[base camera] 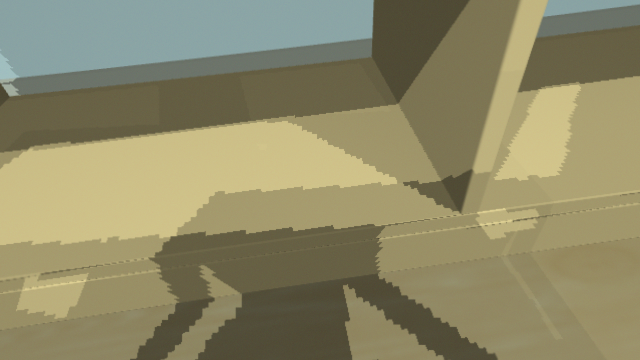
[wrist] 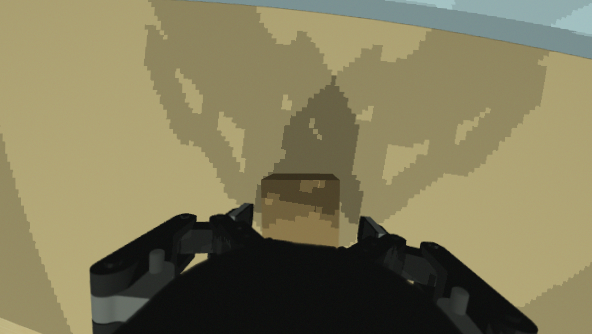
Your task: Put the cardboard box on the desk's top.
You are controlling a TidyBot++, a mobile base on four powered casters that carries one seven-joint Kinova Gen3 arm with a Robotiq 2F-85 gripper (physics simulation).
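Places are measured from the arm's base along level axes (x left, y back, z up), in millimetres.
Pixels of known places: gripper, fingertip midpoint: [wrist: 305,221].
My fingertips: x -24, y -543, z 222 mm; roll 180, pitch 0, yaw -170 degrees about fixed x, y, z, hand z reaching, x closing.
Observation:
For each thing: its top centre in the pictures, then the offset to it from my fingertips. "spot": a spot on its surface instead. Level surfaces: height alone.
- cardboard box, top centre: [wrist: 299,237] dx +3, dy -1, dz +33 mm
- pale tan surface, surface height: dz -8 mm
- pale wooden upright panel, surface spot: [base camera: 442,110] spot: dx -93, dy +114, dz -468 mm
- tan board, surface height: dz -539 mm
- wooden floor, surface height: dz -618 mm
The cardboard box [wrist: 300,202], brown and block-shaped, sits over a pale tan surface [wrist: 90,125] in the wrist view. It is low in the middle, between my two spread fingertips, with a gap on each side. Its near part is hidden behind the black gripper body. My gripper [wrist: 305,221] is open and not closed on the box. The box and the gripper do not show in the base camera view. Whether the pale tan surface is the desk's top, I cannot tell.
In the base camera view, a pale wooden upright panel [base camera: 442,110] rises at the right of centre from a tan board [base camera: 125,185]. A pale blue wall [base camera: 190,30] [wrist: 520,12] with a grey-blue strip stands behind. Dark shadows cross the board and the wooden floor [base camera: 450,285].

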